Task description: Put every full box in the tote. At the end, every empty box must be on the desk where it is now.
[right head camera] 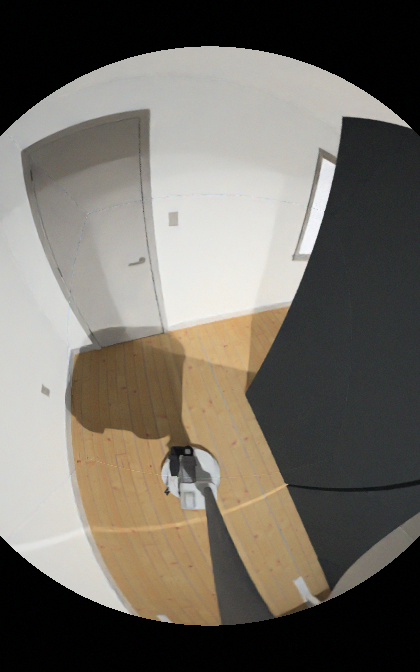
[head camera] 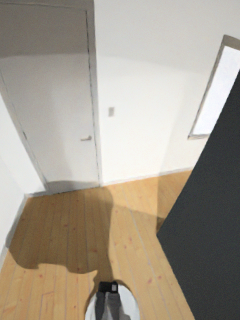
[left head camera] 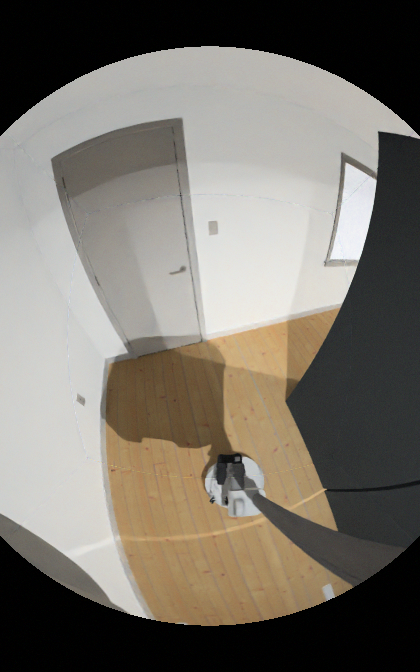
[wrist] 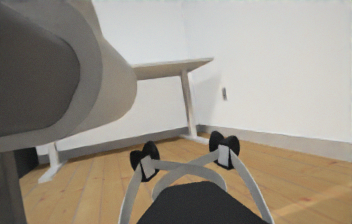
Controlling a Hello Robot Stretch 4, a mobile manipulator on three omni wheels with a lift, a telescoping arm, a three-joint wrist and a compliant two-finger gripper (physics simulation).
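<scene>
My gripper (wrist: 184,148) is open in the wrist view, its two black fingertips wide apart with bare floor and wall seen between them. A desk (wrist: 172,69) with a pale top and light legs stands beyond the gripper, against the wall; its top is seen from about edge height or below, so its upper surface is hidden. Boxes and the tote do not show in any view. The fingers cannot be made out in the head views.
A tall dark panel (head camera: 210,220) (left head camera: 385,350) (right head camera: 340,350) stands at the right. A closed door (head camera: 50,100) (left head camera: 130,240) (right head camera: 95,230) is in the far wall. My round white base (head camera: 131,305) (right head camera: 212,470) is on the wooden floor. A big grey rounded body fills the wrist view's left.
</scene>
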